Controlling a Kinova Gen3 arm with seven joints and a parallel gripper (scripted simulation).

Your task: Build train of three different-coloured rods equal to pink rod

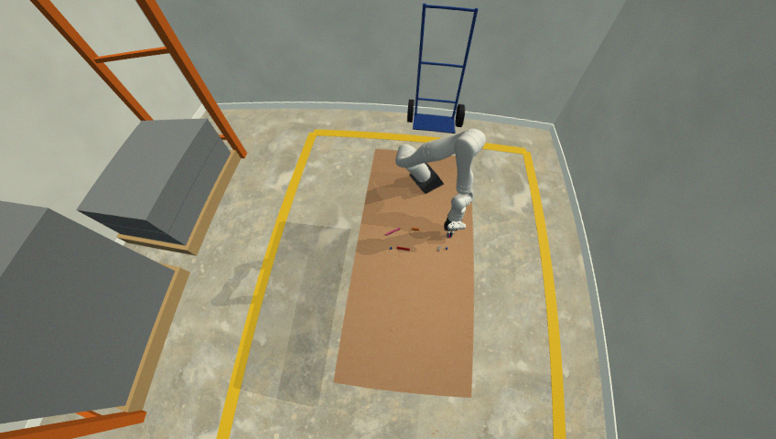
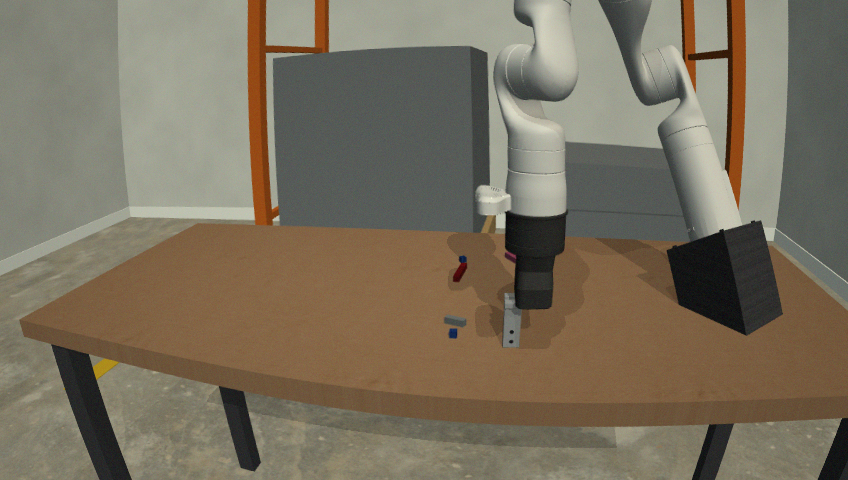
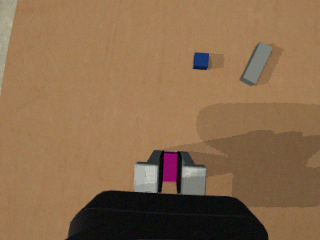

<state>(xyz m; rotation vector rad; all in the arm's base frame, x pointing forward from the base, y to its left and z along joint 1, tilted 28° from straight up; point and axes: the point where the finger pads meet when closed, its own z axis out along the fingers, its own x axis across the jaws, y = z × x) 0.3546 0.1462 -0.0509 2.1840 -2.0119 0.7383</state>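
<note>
Right now my hand is 10 mm above the magenta rod. Round my hand: red rod (90 mm ahead, 260 mm to the right, 10 mm below); grey rod (80 mm ahead, 60 mm to the right, 10 mm below); orange rod (30 mm behind, 190 mm to the right, 10 mm below).
</note>
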